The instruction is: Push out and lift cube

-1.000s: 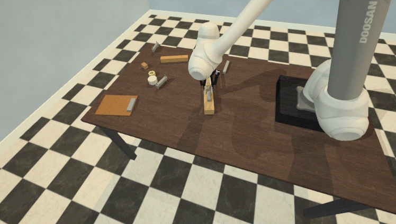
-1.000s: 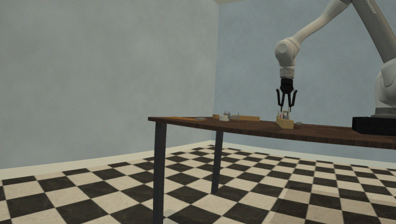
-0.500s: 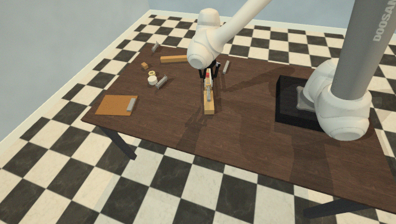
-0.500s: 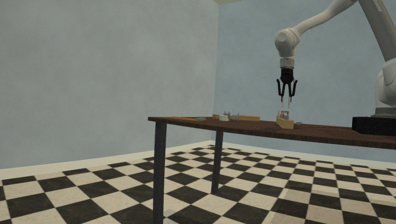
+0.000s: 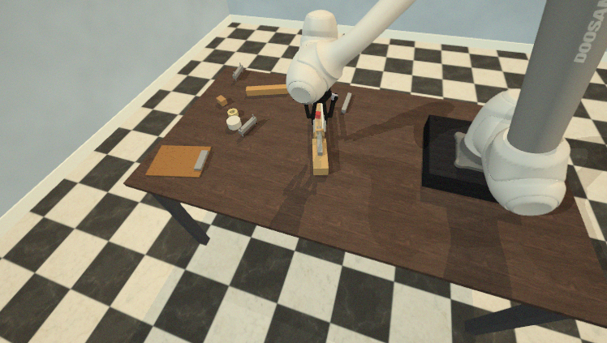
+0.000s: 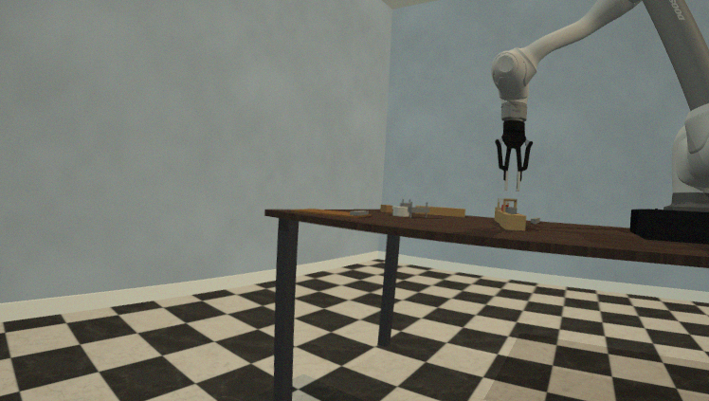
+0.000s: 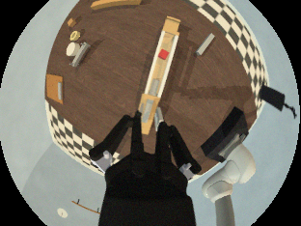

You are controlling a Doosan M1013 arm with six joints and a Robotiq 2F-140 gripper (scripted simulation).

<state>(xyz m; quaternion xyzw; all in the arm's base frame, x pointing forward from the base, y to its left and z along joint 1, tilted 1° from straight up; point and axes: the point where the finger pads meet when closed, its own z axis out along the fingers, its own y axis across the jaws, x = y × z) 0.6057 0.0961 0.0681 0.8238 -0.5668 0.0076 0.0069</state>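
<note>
The grey piece is 4 cm behind my hand, 33 cm to the right of it and 14 cm below it. Round my hand: yellow ring: 48 cm ahead, 7 cm to the right, 14 cm below; then red cube: 6 cm ahead, 15 cm to the right, 9 cm below; then wooden channel: 4 cm ahead, 12 cm to the right, 10 cm below.
</note>
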